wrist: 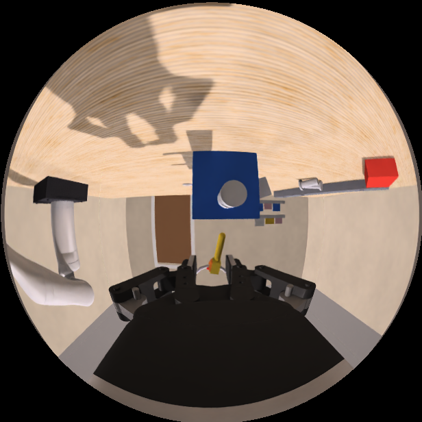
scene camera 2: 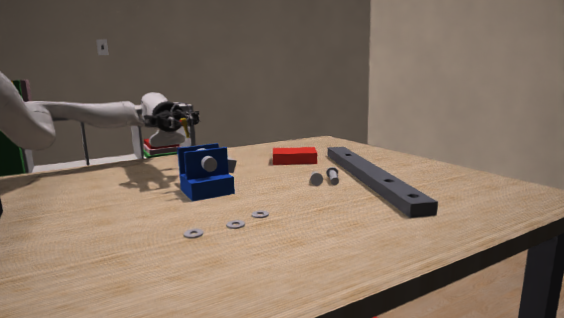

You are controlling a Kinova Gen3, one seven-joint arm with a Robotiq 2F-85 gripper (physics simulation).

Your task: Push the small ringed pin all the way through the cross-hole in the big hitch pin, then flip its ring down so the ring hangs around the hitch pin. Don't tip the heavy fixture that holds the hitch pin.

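Places are measured from the arm's base along level axes (x ahead, y left, z up), in millimetres.
Pixels of known places: gripper, fingertip midpoint: (scene camera 2: 182, 122).
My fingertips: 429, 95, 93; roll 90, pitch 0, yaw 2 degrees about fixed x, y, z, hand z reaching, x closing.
For each thing: its top centre in the pictures, then the offset to it from my fingertips, as dx, dy, dz. "spot": a spot on its surface instead.
- blue fixture at its top centre: (scene camera 2: 206, 146) +36, -44, -49
- big grey hitch pin at a spot on its surface: (scene camera 2: 209, 163) spot: +23, -110, -73
- small ringed pin at a spot on its surface: (scene camera 2: 185, 128) spot: +6, +6, -14
- red block at its top centre: (scene camera 2: 294, 150) +319, +74, -113
- long dark bar with holes, top centre: (scene camera 2: 368, 167) +381, -168, -118
- grey piece at a spot on its surface: (scene camera 2: 232, 165) spot: +85, -70, -94
The blue fixture (scene camera 2: 207, 187) (wrist: 210, 167) stands upright on the table and holds the big grey hitch pin (scene camera 2: 209, 163) (wrist: 234, 194) horizontally. The hitch pin's round end shows in both views; its cross-hole cannot be made out. My gripper (scene camera 2: 186, 118) (wrist: 210, 262) is shut on the small ringed pin (scene camera 2: 185, 128) (wrist: 219, 247), at its ring end. The pin's yellow shaft sticks out ahead of the fingers, apart from the hitch pin. In the scene view, it points down, above and behind the fixture. The thin ring shows partly between the fingers in the wrist view.
A red block (scene camera 2: 294, 156) (wrist: 380, 172), a long dark bar with holes (scene camera 2: 370, 176) and loose grey pins (scene camera 2: 316, 179) (scene camera 2: 332, 176) lie to the fixture's right in the scene view. Washers (scene camera 2: 193, 233) (scene camera 2: 235, 224) (scene camera 2: 260, 214) lie in front. A grey piece (scene camera 2: 232, 165) is beside the fixture.
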